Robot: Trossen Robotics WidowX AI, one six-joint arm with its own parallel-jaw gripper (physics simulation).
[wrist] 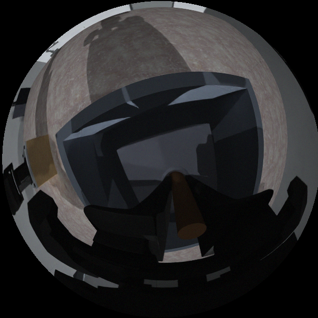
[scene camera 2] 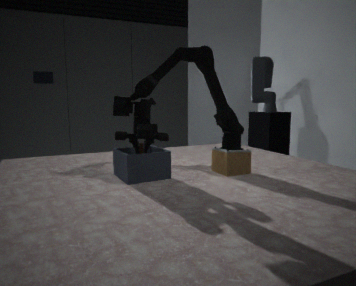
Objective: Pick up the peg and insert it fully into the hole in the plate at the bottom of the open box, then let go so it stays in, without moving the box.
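Pixels of known places: arm's base, origin of the base link: [scene camera 2: 231, 148].
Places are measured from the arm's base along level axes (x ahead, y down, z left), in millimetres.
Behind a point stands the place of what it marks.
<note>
The brown round peg [scene camera 2: 141, 146] {y -24, x 335, z -89 mm} [wrist: 187, 212] is held roughly upright between the fingers of my gripper [scene camera 2: 142, 149] [wrist: 177, 179], which is shut on it. The fingers reach down inside the open blue-grey box [scene camera 2: 146, 167] {y 37, x 346, z -20 mm} [wrist: 236, 117]. In the wrist view, the peg's lower end is over the hole in the grey plate [wrist: 172, 146] at the box's bottom, with part of the hole's rim showing around it. How deep the tip sits is hidden. In the scene view, the front walls hide the plate and the fingertips.
The arm's base stands on a tan block [scene camera 2: 231, 162] {y 37, x 48, z 58 mm} [wrist: 42, 161], to the right of the box in the scene view. The box walls surround the fingers. The mottled pinkish table [scene camera 2: 75, 225] {y 88, x 621, z 226 mm} [wrist: 225, 45] carries the arm's shadows. A black pedestal [scene camera 2: 270, 131] stands behind it.
</note>
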